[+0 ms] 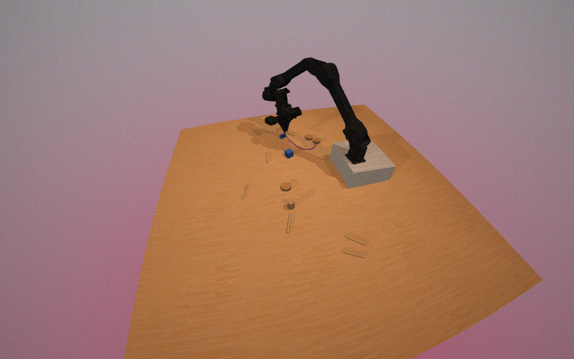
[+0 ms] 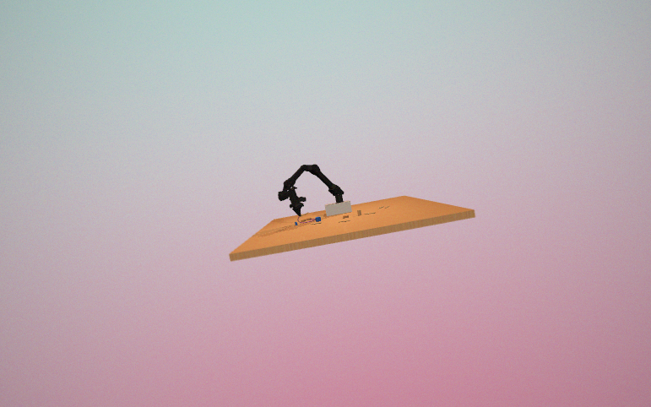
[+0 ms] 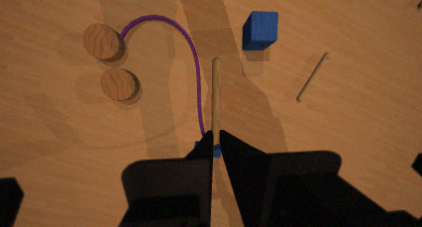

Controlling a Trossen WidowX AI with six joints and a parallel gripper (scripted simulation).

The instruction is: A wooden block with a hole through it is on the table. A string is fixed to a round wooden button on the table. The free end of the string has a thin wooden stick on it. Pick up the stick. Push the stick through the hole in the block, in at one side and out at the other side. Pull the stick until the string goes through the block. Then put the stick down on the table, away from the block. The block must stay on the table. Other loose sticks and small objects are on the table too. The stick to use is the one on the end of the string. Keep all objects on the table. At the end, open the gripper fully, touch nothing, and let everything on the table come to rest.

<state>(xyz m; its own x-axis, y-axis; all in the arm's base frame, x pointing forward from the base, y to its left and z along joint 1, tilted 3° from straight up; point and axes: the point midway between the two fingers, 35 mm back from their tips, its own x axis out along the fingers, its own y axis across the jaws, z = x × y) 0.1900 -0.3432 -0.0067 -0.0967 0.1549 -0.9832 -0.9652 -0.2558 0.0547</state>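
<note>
Right now my gripper tip is 30 mm short of the blue block, 130 mm to the right of it and 40 mm above it. The rest, counted from my gripper tip: small wooden cylinder: 130 mm ahead, 410 mm to the left, 40 mm below; then thin stick: 10 mm to the left.
</note>
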